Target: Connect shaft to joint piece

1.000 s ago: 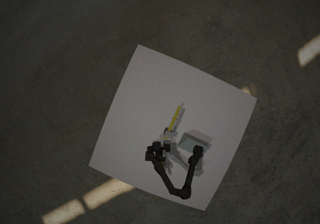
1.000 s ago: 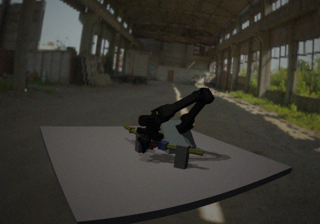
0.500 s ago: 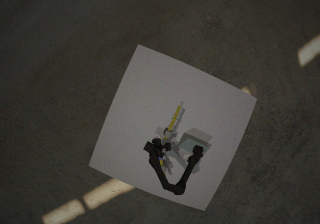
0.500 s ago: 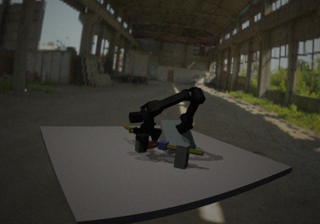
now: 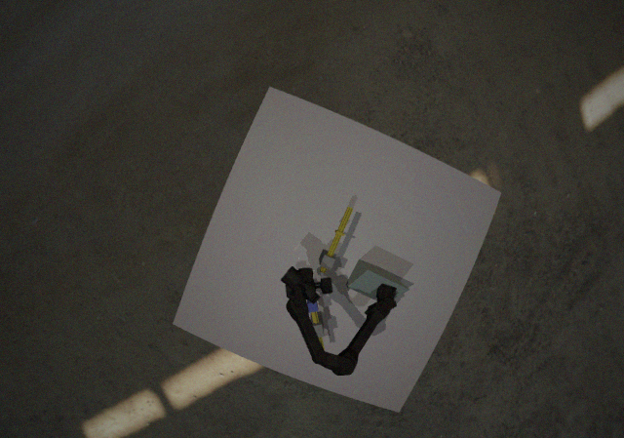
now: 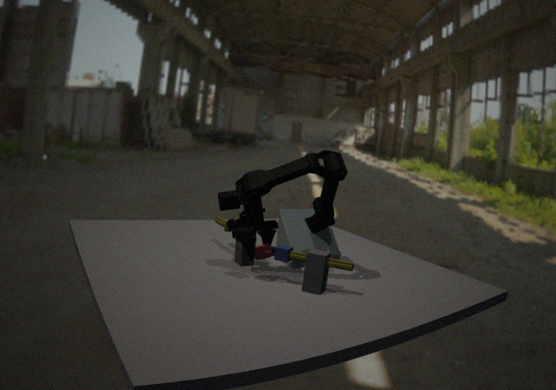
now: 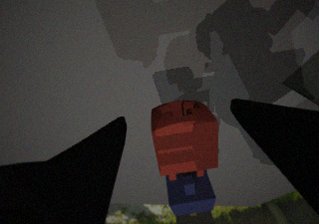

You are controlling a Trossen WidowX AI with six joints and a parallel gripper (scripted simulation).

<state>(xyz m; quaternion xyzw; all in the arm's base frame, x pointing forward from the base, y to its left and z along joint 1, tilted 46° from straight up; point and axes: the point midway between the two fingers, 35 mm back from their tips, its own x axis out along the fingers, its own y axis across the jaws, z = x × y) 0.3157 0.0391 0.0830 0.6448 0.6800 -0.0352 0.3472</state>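
The red joint piece is 1 cm to the left of my gripper tip and 2 cm above it.
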